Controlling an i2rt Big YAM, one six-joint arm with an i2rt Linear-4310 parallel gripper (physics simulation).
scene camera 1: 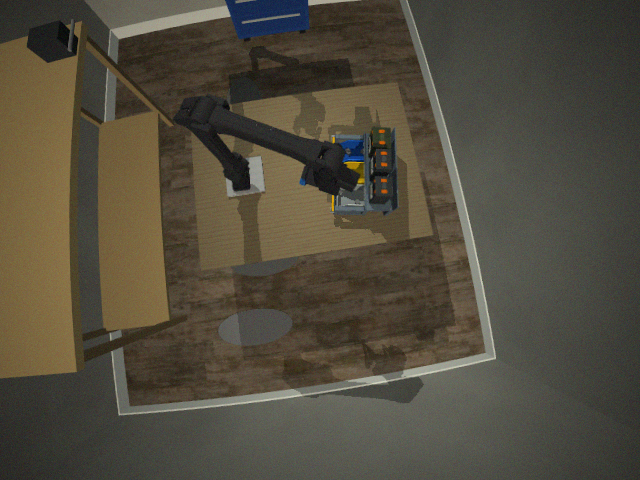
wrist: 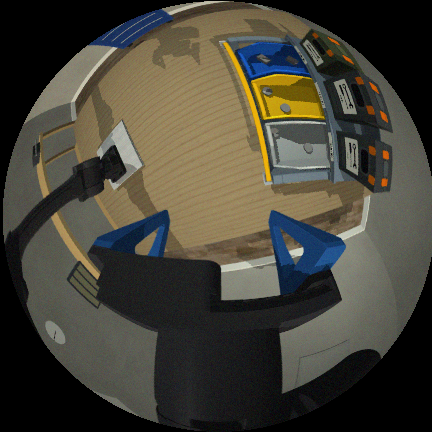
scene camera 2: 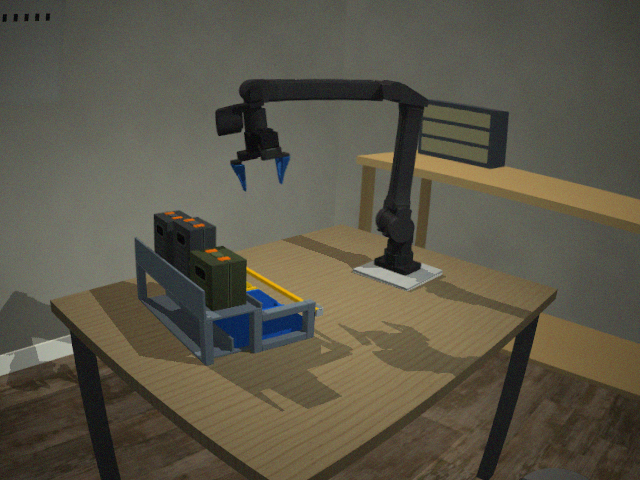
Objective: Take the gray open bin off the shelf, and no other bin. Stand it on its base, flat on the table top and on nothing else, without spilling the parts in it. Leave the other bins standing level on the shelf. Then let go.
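Seen in the pictures: gripper, fingertip midpoint: (scene camera 1: 318, 186) (wrist: 218, 215) (scene camera 2: 263, 187); arm's base at its link origin: (scene camera 1: 241, 179) (wrist: 114, 163) (scene camera 2: 397, 266).
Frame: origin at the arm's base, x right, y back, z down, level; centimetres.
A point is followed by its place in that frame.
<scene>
The gray open bin (wrist: 295, 145) @(z 0.5, x 18.3, y -53.1 cm) (scene camera 1: 350, 199) @(z 0.5, x 17.4, y -53.2 cm) stands on the lower level of the shelf (wrist: 300, 176) @(z -7.1, x 23.6, y -50.1 cm) (scene camera 2: 255, 330) @(z -4.0, x -11.7, y -64.4 cm), at one end of its row, with small round parts in it. The yellow bin (wrist: 300, 102) @(z 0.5, x 7.4, y -58.9 cm) (scene camera 1: 354, 173) stands beside it, and the blue bin (wrist: 277, 62) @(z 0.5, x -6.0, y -59.0 cm) (scene camera 1: 353, 149) @(z 0.4, x -8.8, y -58.6 cm) (scene camera 2: 281, 326) @(z -1.7, x -10.1, y -55.7 cm) is at the other end. A yellow bar runs along the shelf's front. My gripper (scene camera 2: 263, 187) @(z -24.4, x 17.8, y -37.1 cm) (wrist: 218, 215) @(z -24.4, x 17.8, y -37.1 cm) is open and empty, high above the table, pointing down. In scene camera 1 the arm hides the fingertips and part of the gray bin.
Two dark gray cases (scene camera 1: 382, 189) @(z -20.8, x 20.8, y -62.8 cm) (scene camera 1: 382, 161) @(z -21.8, x 9.3, y -64.5 cm) and a green case (scene camera 1: 381, 138) @(z -18.4, x -2.7, y -67.2 cm) (scene camera 2: 219, 279) @(z -15.2, x -7.9, y -70.4 cm) stand on the shelf's upper level, behind the open bins, and rise above them. The shelf stands on the wooden table (scene camera 1: 289, 222) @(z 1.4, x 25.0, y -21.8 cm) (scene camera 2: 413, 330) @(z 1.4, x -26.9, y -29.9 cm). The arm's base plate (scene camera 1: 256, 175) @(z 0.3, x -1.0, y -7.8 cm) (scene camera 2: 361, 270) @(z 0.3, x 5.0, y -10.6 cm) lies on the table.
</scene>
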